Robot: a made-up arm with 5 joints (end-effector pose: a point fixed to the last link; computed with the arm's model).
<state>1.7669 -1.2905 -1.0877 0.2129 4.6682</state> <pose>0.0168 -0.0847 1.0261 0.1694 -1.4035 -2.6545</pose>
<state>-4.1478 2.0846 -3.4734 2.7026 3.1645</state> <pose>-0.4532 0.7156 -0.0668 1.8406 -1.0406 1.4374</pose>
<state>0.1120 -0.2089 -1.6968 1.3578 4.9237</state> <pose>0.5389 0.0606 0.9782 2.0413 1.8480 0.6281</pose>
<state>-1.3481 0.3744 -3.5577 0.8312 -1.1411</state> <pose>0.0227 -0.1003 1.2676 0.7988 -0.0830 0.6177</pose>
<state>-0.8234 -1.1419 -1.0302 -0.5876 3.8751</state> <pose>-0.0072 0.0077 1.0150 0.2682 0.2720 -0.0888</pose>
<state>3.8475 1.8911 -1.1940 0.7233 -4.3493</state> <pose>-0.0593 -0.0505 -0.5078 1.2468 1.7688 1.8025</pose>
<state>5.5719 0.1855 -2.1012 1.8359 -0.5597</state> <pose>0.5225 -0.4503 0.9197 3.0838 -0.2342 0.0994</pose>
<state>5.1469 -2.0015 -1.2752 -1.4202 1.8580</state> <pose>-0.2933 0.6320 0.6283 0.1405 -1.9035 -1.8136</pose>
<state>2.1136 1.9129 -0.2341 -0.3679 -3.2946</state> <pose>0.1129 -0.1872 -0.0904 1.8697 -0.8745 1.3182</pose>
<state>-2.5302 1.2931 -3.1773 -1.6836 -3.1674</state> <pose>-0.6948 -0.4870 0.6314 -0.5380 -0.1774 -2.5064</pose>
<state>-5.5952 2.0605 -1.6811 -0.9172 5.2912</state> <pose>0.2638 0.2168 -0.5940 1.9714 2.1993 0.8045</pose>
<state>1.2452 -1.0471 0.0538 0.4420 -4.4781</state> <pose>0.0842 0.2493 0.3344 -2.4898 0.7158 -0.0335</pose>
